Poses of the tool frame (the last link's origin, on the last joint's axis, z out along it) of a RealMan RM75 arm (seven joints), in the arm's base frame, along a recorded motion.
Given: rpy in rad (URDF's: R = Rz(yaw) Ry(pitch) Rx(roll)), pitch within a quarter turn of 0, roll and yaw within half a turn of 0; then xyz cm.
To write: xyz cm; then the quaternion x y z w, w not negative. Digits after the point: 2 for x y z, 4 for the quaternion.
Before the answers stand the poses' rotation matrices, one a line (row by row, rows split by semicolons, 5 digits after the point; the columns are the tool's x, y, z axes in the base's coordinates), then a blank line. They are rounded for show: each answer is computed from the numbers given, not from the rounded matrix.
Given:
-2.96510, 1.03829, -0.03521, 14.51, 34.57, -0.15
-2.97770, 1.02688, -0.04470, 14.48, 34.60, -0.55
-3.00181, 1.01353, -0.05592, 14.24, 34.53, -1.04
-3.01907, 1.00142, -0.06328, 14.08, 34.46, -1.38
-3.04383, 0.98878, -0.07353, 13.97, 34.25, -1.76
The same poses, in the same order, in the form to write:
0.50738 -0.18583 -0.84145; -0.01787 -0.97853 0.20533; -0.86154 -0.08914 -0.49981
0.51697 -0.18356 -0.83609; -0.02312 -0.97938 0.20072; -0.85569 -0.08443 -0.51056
0.52804 -0.17341 -0.83133; -0.02956 -0.98209 0.18608; -0.84870 -0.07369 -0.52371
0.53803 -0.16549 -0.82652; -0.03409 -0.98401 0.17483; -0.84224 -0.06589 -0.53507
0.54822 -0.15443 -0.82195; -0.04038 -0.98655 0.15842; -0.83536 -0.05366 -0.54708

14.51, 34.57, -0.15, -0.8640, 0.0589, 0.4928, 0.0852
14.48, 34.60, -0.55, -0.8670, 0.0596, 0.4878, 0.0822
14.24, 34.53, -1.04, -0.8709, 0.0583, 0.4823, 0.0746
14.08, 34.46, -1.38, -0.8742, 0.0571, 0.4772, 0.0688
13.97, 34.25, -1.76, -0.8778, 0.0555, 0.4720, 0.0604

